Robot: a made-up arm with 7 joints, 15 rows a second.
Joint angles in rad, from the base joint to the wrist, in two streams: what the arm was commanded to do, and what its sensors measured. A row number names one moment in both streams.
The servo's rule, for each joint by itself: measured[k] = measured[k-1] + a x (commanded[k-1-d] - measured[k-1]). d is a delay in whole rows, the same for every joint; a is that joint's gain. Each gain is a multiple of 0.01, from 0.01 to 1. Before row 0 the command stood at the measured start. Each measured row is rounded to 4 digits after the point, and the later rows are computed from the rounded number. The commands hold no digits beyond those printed.
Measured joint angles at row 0:
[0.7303, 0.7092, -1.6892, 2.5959, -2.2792, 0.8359, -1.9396]
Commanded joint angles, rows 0 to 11:
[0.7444, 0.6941, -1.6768, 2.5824, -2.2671, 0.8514, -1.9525]
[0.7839, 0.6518, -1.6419, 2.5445, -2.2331, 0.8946, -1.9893]
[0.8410, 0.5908, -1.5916, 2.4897, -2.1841, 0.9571, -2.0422]
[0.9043, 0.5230, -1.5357, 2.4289, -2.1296, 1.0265, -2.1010]
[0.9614, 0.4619, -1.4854, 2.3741, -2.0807, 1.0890, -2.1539]
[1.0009, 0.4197, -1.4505, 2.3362, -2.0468, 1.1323, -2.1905]
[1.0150, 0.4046, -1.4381, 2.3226, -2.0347, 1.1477, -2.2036]
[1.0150, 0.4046, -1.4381, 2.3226, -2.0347, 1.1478, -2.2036]
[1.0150, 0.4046, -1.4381, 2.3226, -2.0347, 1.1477, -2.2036]
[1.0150, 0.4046, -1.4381, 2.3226, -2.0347, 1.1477, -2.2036]
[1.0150, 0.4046, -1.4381, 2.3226, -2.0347, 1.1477, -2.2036]
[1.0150, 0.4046, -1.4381, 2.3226, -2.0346, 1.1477, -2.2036]
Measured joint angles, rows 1 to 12:
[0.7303, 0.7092, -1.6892, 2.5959, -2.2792, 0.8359, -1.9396]
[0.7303, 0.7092, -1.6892, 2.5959, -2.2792, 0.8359, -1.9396]
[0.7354, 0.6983, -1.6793, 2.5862, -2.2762, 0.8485, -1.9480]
[0.7529, 0.6648, -1.6494, 2.5562, -2.2654, 0.8858, -1.9748]
[0.7846, 0.6115, -1.6032, 2.5083, -2.2451, 0.9436, -2.0186]
[0.8277, 0.5478, -1.5492, 2.4511, -2.2162, 1.0107, -2.0722]
[0.8758, 0.4860, -1.4982, 2.3957, -2.1823, 1.0741, -2.1253]
[0.9208, 0.4383, -1.4600, 2.3529, -2.1484, 1.1212, -2.1677]
[0.9547, 0.4140, -1.4425, 2.3311, -2.1200, 1.1427, -2.1910]
[0.9764, 0.4072, -1.4390, 2.3250, -2.0987, 1.1468, -2.1992]
[0.9903, 0.4053, -1.4383, 2.3233, -2.0827, 1.1475, -2.2021]
[0.9992, 0.4048, -1.4381, 2.3228, -2.0707, 1.1477, -2.2031]
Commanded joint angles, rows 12 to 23:
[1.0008, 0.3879, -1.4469, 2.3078, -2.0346, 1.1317, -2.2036]
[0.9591, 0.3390, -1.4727, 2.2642, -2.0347, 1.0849, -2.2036]
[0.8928, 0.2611, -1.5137, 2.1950, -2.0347, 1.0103, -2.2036]
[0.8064, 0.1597, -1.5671, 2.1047, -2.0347, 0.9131, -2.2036]
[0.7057, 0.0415, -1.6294, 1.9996, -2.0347, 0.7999, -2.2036]
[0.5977, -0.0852, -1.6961, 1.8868, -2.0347, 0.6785, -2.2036]
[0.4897, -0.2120, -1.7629, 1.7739, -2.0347, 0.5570, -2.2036]
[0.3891, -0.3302, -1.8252, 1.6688, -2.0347, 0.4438, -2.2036]
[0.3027, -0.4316, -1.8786, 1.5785, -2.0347, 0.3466, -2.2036]
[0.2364, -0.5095, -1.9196, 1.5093, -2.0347, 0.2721, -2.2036]
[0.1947, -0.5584, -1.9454, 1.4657, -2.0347, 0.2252, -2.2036]
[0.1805, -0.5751, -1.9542, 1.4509, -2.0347, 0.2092, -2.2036]
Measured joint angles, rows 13 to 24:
[1.0049, 0.4047, -1.4381, 2.3227, -2.0617, 1.1477, -2.2034]
[1.0085, 0.4046, -1.4381, 2.3226, -2.0549, 1.1477, -2.2035]
[1.0057, 0.3926, -1.4451, 2.3119, -2.0498, 1.1347, -2.2036]
[0.9889, 0.3540, -1.4672, 2.2776, -2.0460, 1.0944, -2.2036]
[0.9543, 0.2871, -1.5044, 2.2181, -2.0432, 1.0263, -2.2036]
[0.9011, 0.1954, -1.5546, 2.1365, -2.0411, 0.9346, -2.2036]
[0.8308, 0.0846, -1.6144, 2.0379, -2.0395, 0.8255, -2.2036]
[0.7469, -0.0377, -1.6798, 1.9291, -2.0383, 0.7064, -2.2036]
[0.6543, -0.1632, -1.7463, 1.8174, -2.0374, 0.5854, -2.2036]
[0.5588, -0.2834, -1.8094, 1.7104, -2.0367, 0.4707, -2.2036]
[0.4666, -0.3901, -1.8648, 1.6154, -2.0362, 0.3702, -2.2036]
[0.3837, -0.4761, -1.9086, 1.5390, -2.0358, 0.2907, -2.2036]

